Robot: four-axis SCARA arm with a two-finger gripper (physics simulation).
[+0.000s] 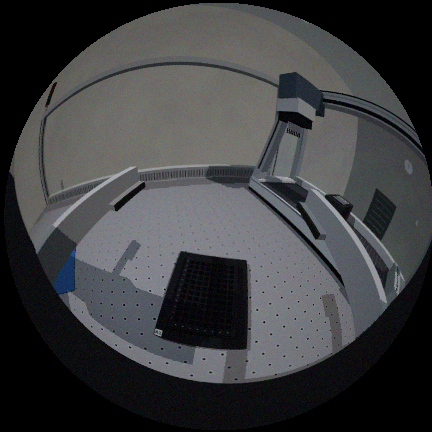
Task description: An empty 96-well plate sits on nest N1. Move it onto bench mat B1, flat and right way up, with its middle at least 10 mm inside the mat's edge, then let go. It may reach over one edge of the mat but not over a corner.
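Frame: origin at the arm's base, x ahead, y left, z up, level; metres.
Where they show: gripper, fingertip midpoint: (pixel 220 181).
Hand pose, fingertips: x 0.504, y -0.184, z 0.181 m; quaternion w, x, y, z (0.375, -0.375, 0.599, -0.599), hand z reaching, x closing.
Each offset is from my fingertips to the top centre of the thing. "spot": to the spot under its first point. Level surfaces: height alone.
The dark 96-well plate @(dx -0.021, dy +0.011, dz -0.142 m) (pixel 204 297) sits in the black nest N1 @(spot: dx -0.064, dy -0.027, dz -0.157 m) (pixel 242 312), with its grid of wells facing up. A small white label shows at the nest's near left corner. The two are hard to tell apart, dark on dark. My gripper (pixel 220 181) is open and empty, with one long pale finger at the left and one at the right. The fingers stand wide apart above the bench, and the plate is not between their pads. Part of the blue mat B1 @(dz -0.166 m) (pixel 66 274) shows at the far left; the left finger hides the rest.
A perforated light grey bench top @(dz -0.168 m) (pixel 285 310) lies around the nest. A rail-like frame with an upright column and a blue-grey head @(spot: dx +0.194, dy -0.299, dz +0.235 m) (pixel 299 92) stands at the right rear. A slatted low wall (pixel 175 174) runs along the back. Shadows fall beside the nest.
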